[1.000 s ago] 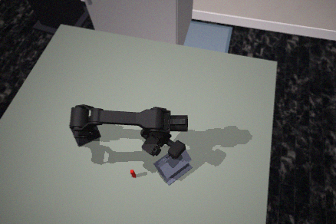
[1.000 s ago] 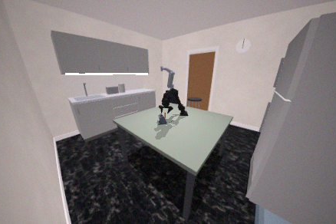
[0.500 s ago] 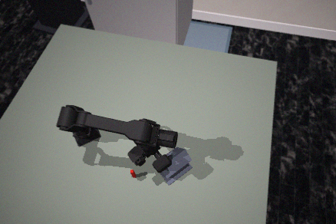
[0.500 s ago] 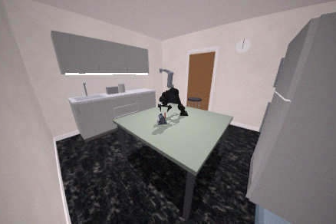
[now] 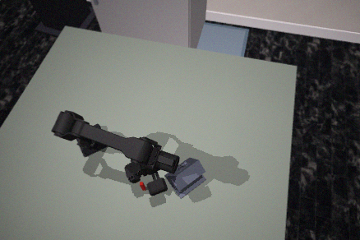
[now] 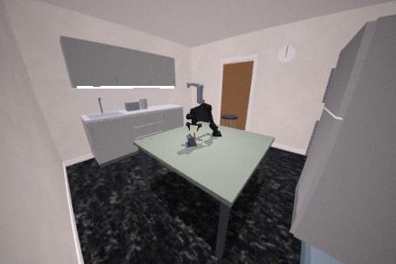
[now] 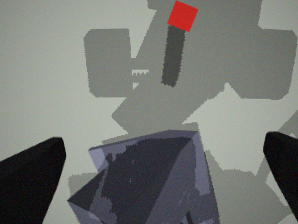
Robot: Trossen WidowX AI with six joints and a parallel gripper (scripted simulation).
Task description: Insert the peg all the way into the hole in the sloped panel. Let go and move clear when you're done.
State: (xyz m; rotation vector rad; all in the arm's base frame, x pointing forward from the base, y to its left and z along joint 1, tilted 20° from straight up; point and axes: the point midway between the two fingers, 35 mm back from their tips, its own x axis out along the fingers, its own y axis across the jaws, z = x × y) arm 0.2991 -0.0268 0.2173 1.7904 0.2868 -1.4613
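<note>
The red peg is 40 mm behind my hand, 30 mm to the right of it and 110 mm below it.
</note>
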